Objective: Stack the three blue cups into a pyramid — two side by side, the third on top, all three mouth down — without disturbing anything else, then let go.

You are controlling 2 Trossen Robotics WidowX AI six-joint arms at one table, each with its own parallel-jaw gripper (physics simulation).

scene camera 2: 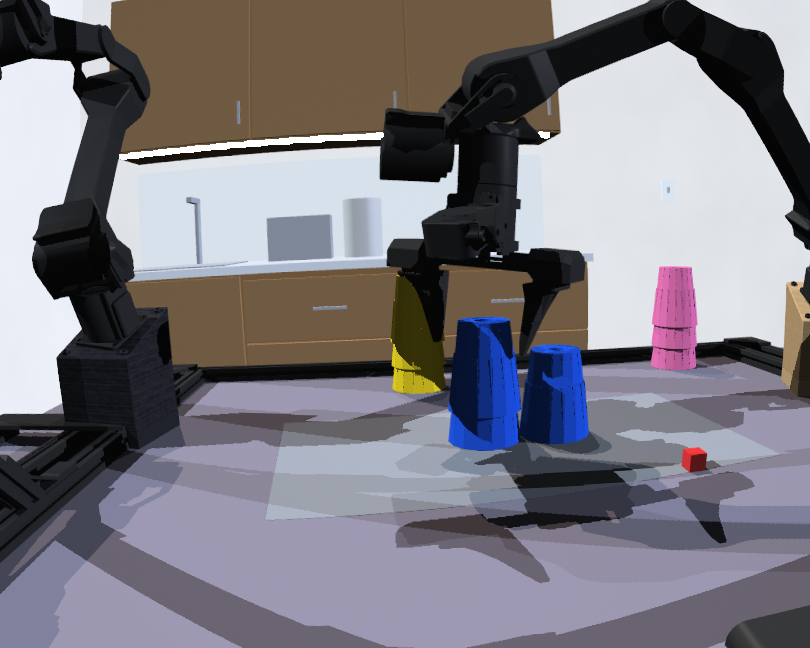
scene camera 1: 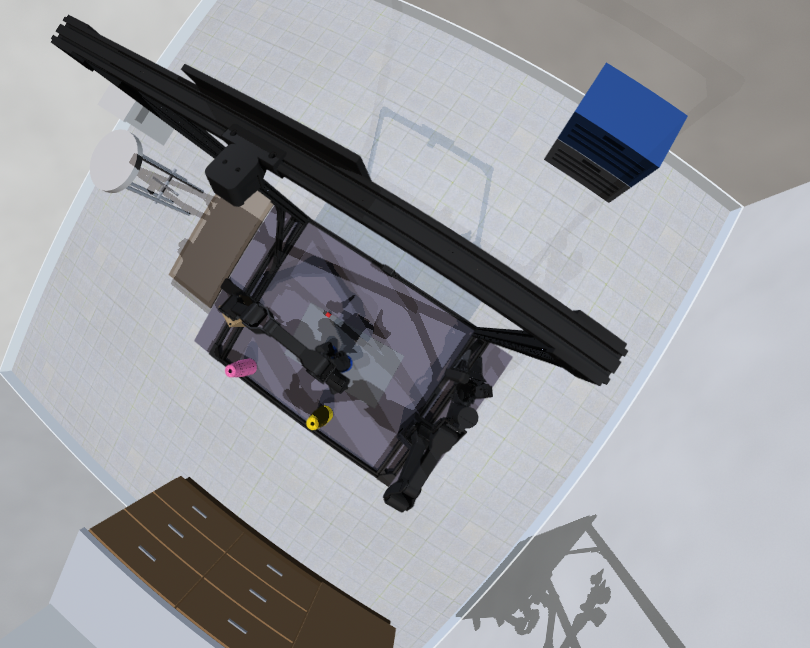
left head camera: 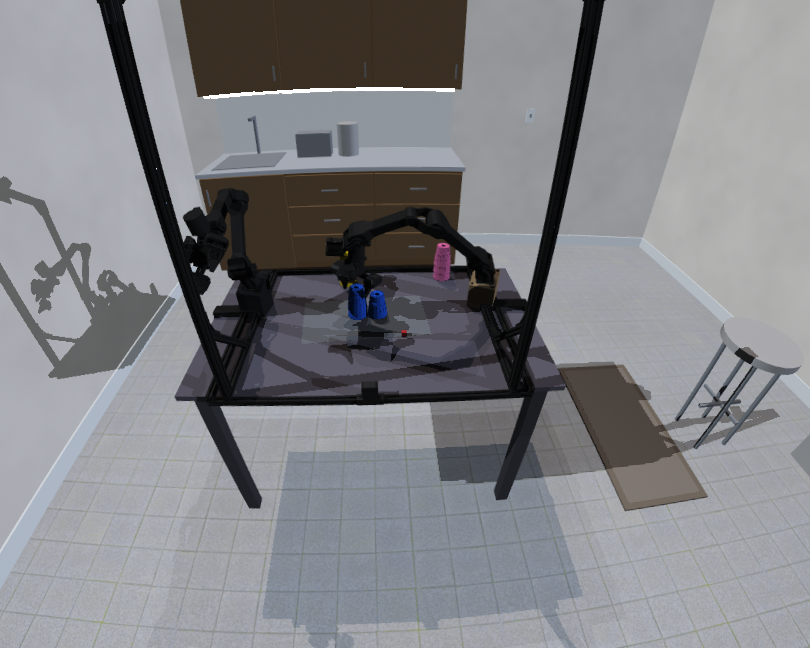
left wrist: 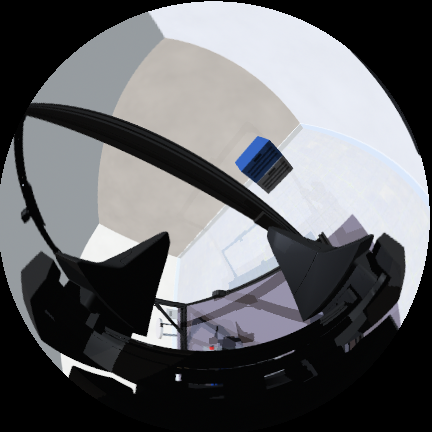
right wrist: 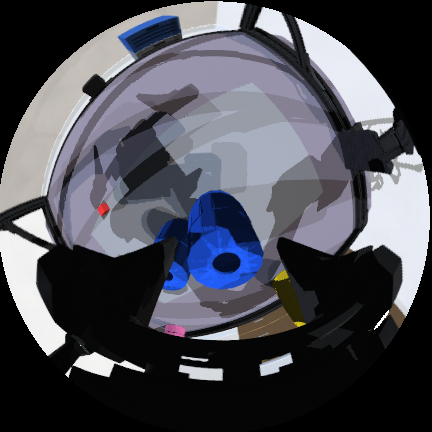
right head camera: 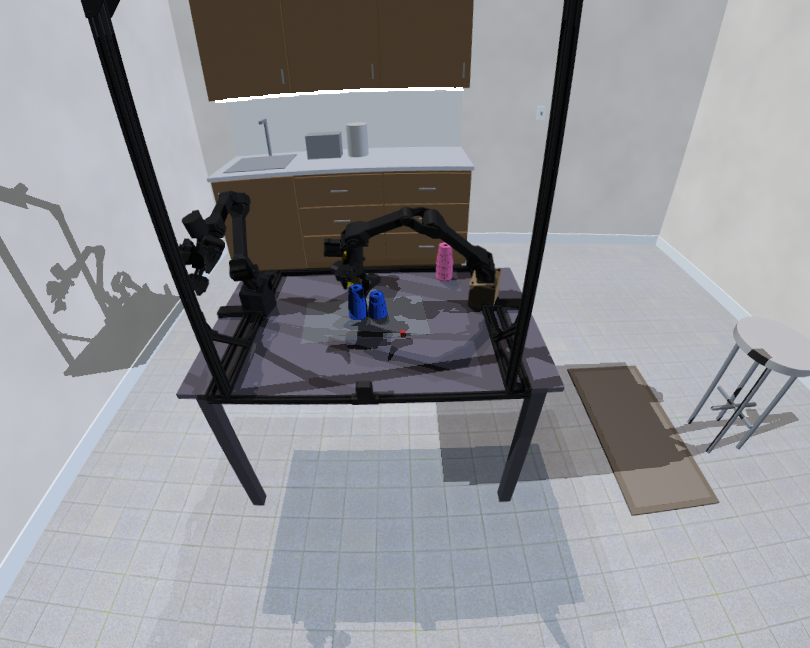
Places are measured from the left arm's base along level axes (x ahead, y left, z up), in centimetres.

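Pixels of known places: left gripper, fingertip midpoint: (scene camera 1: 475, 353) (left head camera: 206, 283) (left wrist: 219, 234) (right head camera: 203, 284); right gripper, fingertip midpoint: (scene camera 2: 478, 348) (left head camera: 355, 293) (right wrist: 228, 242) (right head camera: 355, 293); left arm's base at its link origin: (scene camera 2: 112, 331) (scene camera 1: 414, 436) (left head camera: 251, 283) (right head camera: 254, 284); right arm's base at its link origin: (left head camera: 485, 276) (right head camera: 485, 276).
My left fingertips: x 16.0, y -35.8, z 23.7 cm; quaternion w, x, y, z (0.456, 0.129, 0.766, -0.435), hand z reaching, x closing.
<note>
Ahead of a thing's pixels: the offset from my left fingertips to its top centre. Level surfaces: height alone.
Two blue groups stand mouth down, side by side and close together on the pale mat {dz -35.5 cm} (scene camera 2: 304, 472). The taller one {dx +23.4, dy +44.1, dz -23.5 cm} (left head camera: 357, 302) (right head camera: 357, 302) (scene camera 2: 483, 385) (right wrist: 225, 250) looks like two nested cups and is upright. The shorter one {dx +30.1, dy +46.9, dz -26.7 cm} (left head camera: 378, 305) (right head camera: 378, 305) (scene camera 2: 555, 398) (right wrist: 175, 280) looks like a single cup. My right gripper (scene camera 2: 482, 344) (right wrist: 228, 242) is open and empty, its fingers pointing down on either side of the taller group's top; one fingertip is near the shorter cup's top. My left gripper (left wrist: 219, 234) is open and empty, raised away from the cups.
A yellow cup stack {dx +10.4, dy +64.1, dz -20.3 cm} (scene camera 1: 319, 417) (scene camera 2: 418, 351) (right wrist: 289, 295) stands behind the blue cups, close behind the right gripper in scene camera 2. A pink stack {dx +46.7, dy +82.0, dz -20.3 cm} (left head camera: 441, 262) (scene camera 2: 674, 317) stands back right. A red cube {dx +43.1, dy +38.0, dz -33.9 cm} (left head camera: 403, 333) (scene camera 2: 693, 459) (right wrist: 103, 209) lies front right of the blue cups.
</note>
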